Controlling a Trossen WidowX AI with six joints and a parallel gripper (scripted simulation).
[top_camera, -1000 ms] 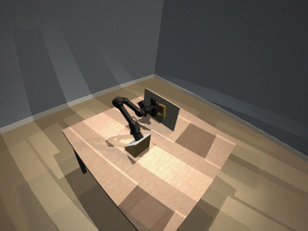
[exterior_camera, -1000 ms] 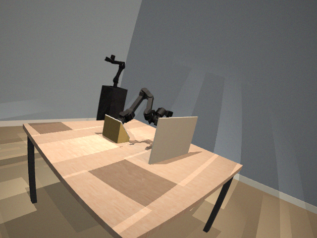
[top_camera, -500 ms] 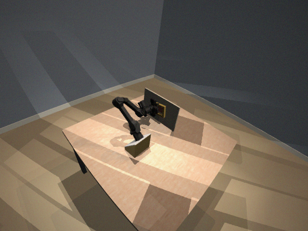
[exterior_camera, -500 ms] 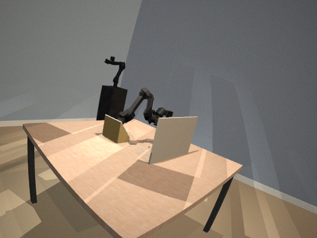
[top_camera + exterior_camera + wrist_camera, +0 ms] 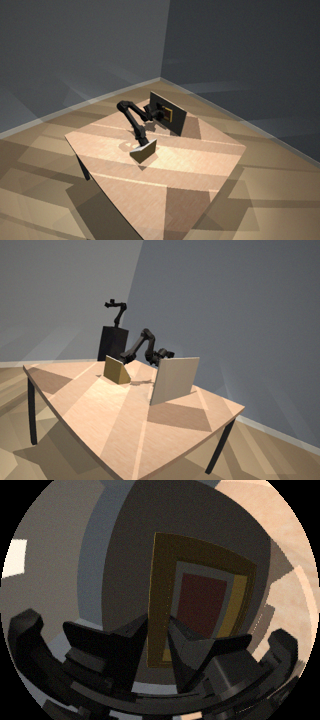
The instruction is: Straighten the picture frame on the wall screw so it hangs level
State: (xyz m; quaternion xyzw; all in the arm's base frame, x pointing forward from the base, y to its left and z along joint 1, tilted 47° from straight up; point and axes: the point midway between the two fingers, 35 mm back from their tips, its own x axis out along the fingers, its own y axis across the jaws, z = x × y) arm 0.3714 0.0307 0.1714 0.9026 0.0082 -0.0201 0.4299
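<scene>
My gripper tip is 50 mm above the picture frame and 10 mm to the left of it. The rest, counted from my gripper tip: wall panel (70 mm below, 20 mm ahead).
</scene>
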